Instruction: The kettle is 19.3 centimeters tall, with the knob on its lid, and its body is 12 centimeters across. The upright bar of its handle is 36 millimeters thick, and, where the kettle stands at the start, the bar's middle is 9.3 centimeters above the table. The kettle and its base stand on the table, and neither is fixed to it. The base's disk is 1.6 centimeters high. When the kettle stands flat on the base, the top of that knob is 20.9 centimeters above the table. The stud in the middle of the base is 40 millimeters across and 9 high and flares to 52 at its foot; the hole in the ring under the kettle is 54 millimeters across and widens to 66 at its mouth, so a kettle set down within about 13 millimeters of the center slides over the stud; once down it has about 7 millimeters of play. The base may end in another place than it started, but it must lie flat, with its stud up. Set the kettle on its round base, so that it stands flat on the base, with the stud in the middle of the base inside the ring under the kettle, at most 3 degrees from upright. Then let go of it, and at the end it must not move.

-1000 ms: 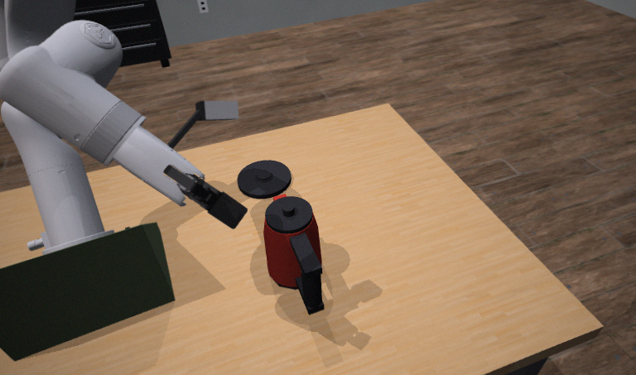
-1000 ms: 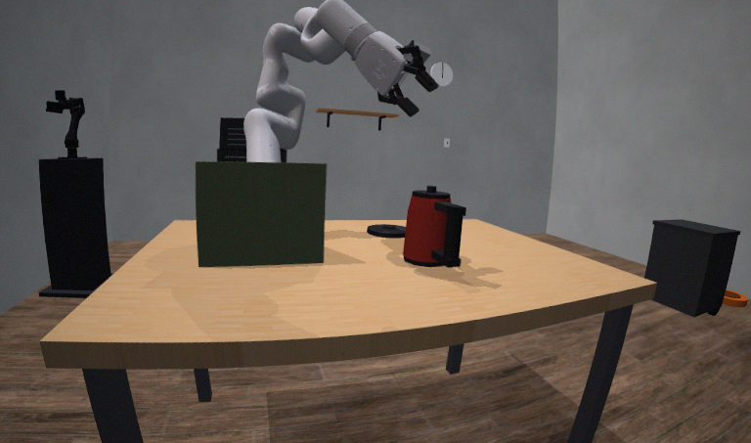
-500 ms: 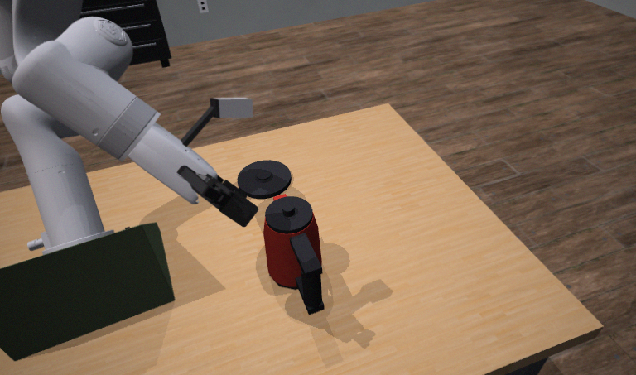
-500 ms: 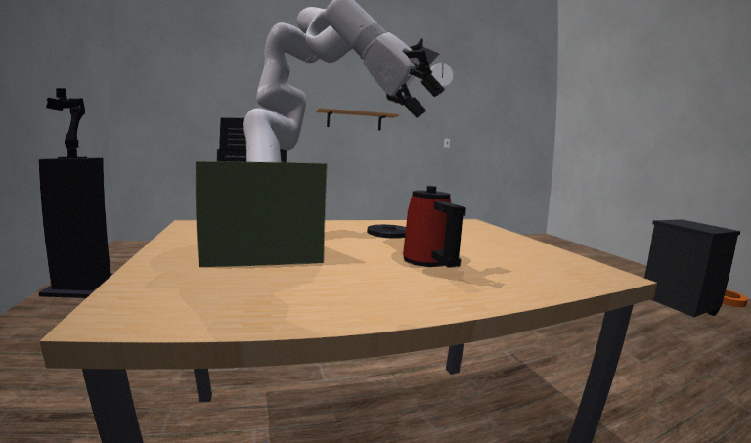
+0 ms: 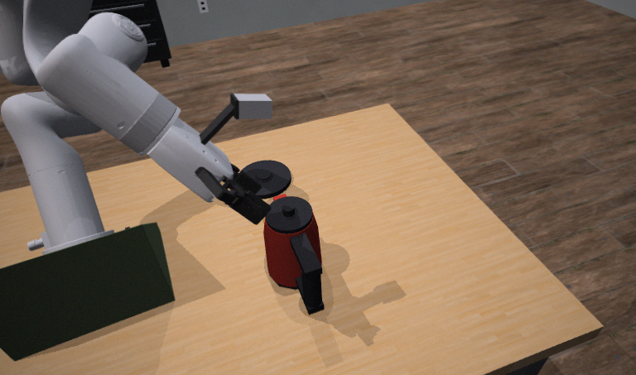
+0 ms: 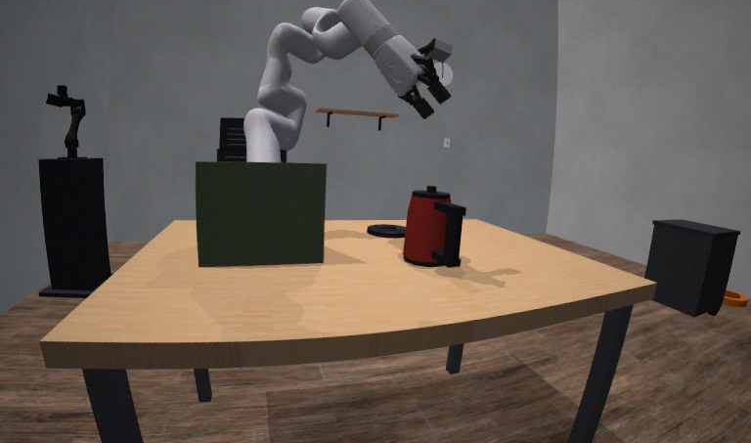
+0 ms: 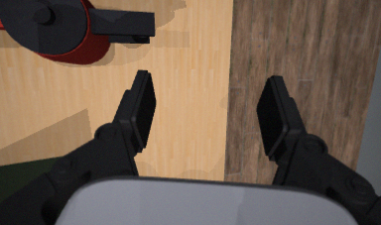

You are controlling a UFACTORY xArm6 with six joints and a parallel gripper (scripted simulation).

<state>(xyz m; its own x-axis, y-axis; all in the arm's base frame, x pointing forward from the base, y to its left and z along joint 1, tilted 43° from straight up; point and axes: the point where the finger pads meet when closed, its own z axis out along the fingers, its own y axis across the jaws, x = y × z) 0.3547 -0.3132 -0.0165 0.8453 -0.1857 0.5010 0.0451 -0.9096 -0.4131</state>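
The red kettle lies 80 mm ahead of my hand, 120 mm to the left of it and 280 mm below it. Round my hand: round black base 70 mm ahead, 470 mm to the left, 370 mm below.
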